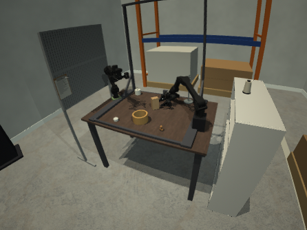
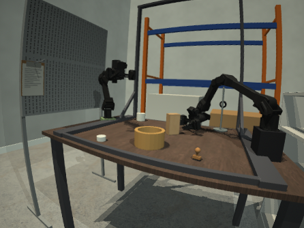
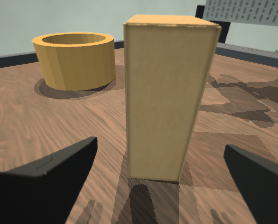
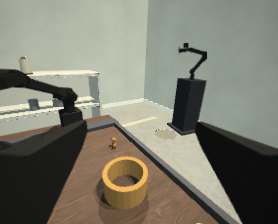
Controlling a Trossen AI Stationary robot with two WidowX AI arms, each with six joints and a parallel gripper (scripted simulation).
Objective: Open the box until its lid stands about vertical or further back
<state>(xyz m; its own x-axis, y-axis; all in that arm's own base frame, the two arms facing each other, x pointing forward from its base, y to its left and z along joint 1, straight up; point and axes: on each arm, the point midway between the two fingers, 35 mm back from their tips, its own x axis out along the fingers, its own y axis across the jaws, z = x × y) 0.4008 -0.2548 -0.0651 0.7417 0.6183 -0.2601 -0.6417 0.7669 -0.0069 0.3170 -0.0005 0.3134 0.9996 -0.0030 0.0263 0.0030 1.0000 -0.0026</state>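
My left gripper is now 6 cm short of the tan paper carton, 3 cm to the left of it and 2 cm below it.
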